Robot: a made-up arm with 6 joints.
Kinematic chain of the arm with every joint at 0, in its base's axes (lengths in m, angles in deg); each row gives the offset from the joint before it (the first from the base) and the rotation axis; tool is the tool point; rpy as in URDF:
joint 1: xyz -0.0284 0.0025 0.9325 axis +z
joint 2: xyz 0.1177 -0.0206 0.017 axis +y
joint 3: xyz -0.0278 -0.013 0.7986 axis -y
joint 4: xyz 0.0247 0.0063 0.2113 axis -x
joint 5: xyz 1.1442 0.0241 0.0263 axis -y
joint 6: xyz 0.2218 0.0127 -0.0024 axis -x
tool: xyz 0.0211 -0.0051 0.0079 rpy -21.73 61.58 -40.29
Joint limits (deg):
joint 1: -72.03..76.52
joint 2: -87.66..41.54
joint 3: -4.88..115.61
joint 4: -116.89..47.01
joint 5: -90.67..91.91
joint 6: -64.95..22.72
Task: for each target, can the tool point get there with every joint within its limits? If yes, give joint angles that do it. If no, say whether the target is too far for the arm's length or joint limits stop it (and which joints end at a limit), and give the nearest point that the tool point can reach.
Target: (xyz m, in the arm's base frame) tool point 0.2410 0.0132 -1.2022
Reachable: no: joint limits stop it (at a limit: joint 1, joint 2, joint 3, joint 5, joint 6) | nearest point -0.3341 -1.5197 0.0568 | short by 2.065 m
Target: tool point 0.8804 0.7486 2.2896
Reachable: yes | joints 30.52 -4.19 10.73 -89.09 -75.17 -32.42
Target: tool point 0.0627 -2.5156 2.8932
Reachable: no: too far | nearest point 0.3401 -1.7189 2.3965 | short by 0.979 m
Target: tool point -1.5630 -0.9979 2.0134
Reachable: yes | joints 32.61 -51.35 94.38 -27.77 0.25 -21.58
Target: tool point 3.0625 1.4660 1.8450
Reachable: no: too far | nearest point 1.8307 0.8828 1.7087 | short by 1.370 m
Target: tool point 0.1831 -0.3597 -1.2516
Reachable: no: joint limits stop it (at a limit: joint 1, joint 2, joint 3, joint 5, joint 6) | nearest point -0.3286 -1.5213 0.0575 | short by 1.823 m
